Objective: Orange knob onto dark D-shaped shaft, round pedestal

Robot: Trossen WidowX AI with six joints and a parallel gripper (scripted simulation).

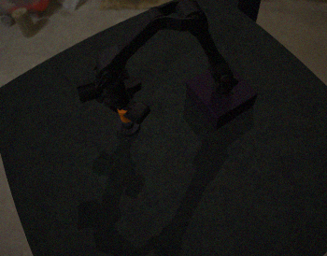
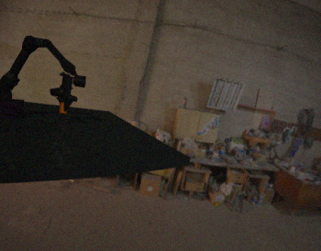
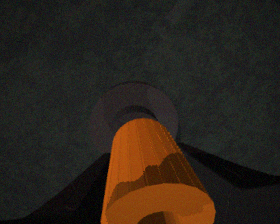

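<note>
The dark shaft lies 4 cm below my gripper tip. From my gripper tip the other things lie so: orange knob (2 cm above).
</note>
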